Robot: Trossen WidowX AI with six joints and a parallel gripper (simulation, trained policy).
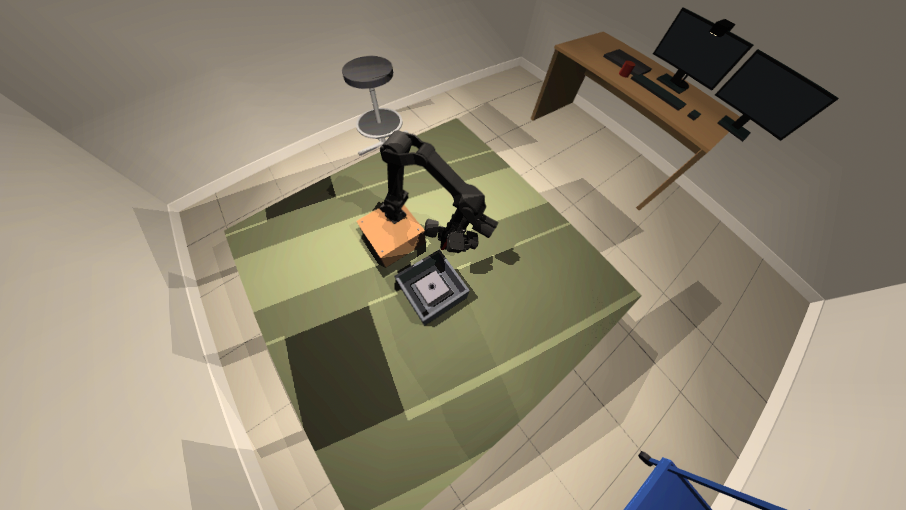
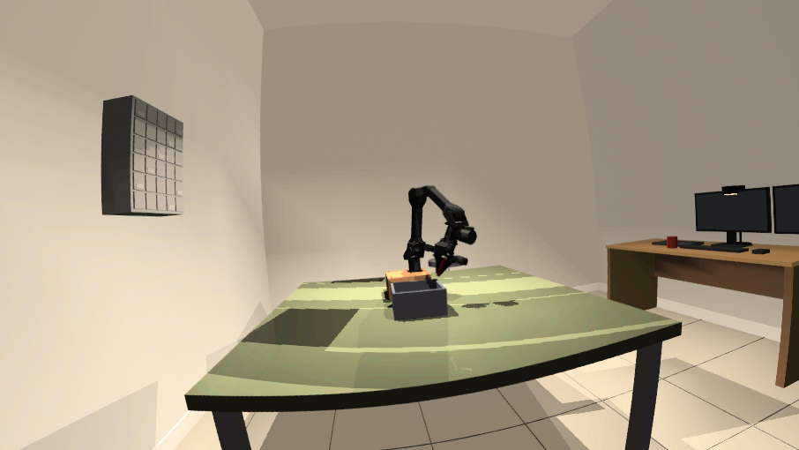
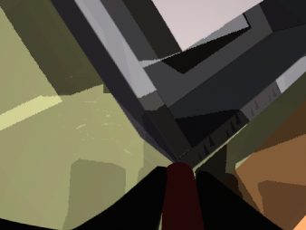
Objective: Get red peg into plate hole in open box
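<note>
Right now my gripper tip is 70 mm short of the grey box, 110 mm to the left of it and 90 mm above it. From my gripper tip the other things lie so: red peg 10 mm to the left, 30 mm above.
</note>
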